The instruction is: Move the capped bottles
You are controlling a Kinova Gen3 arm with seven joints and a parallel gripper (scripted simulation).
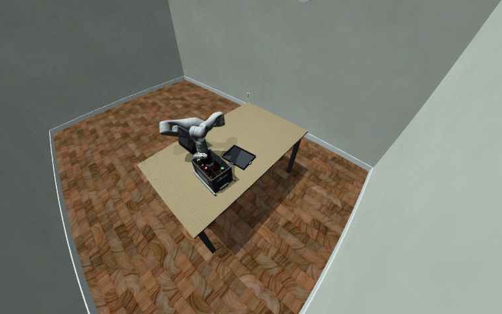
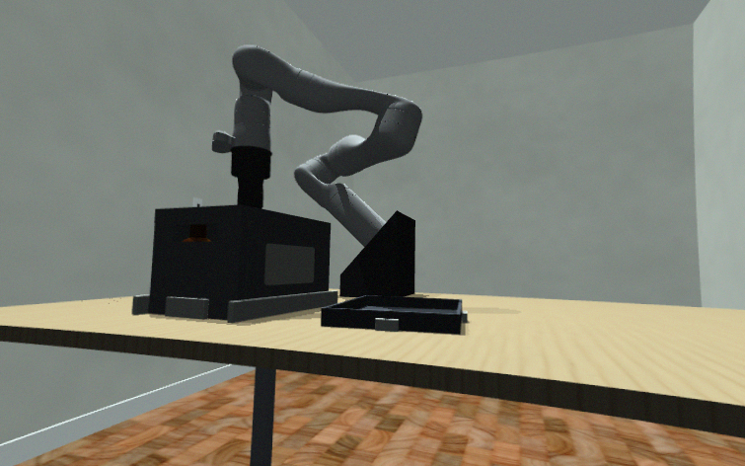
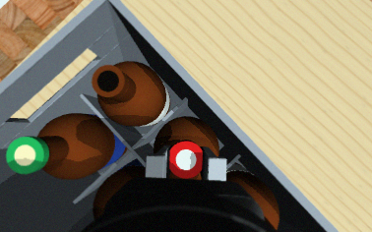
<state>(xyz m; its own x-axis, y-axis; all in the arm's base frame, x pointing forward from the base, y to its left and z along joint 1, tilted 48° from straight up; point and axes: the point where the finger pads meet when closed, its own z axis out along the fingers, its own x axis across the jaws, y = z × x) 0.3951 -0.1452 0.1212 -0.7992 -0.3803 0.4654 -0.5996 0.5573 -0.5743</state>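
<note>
Now: hand 10 mm short of the dark crate, 40 mm to the right of it and 60 mm above it. The rest, counted from my hand: black tray (30 mm ahead, 340 mm to the left, 140 mm below); green-capped bottle (100 mm ahead, 70 mm to the left, 60 mm below).
</note>
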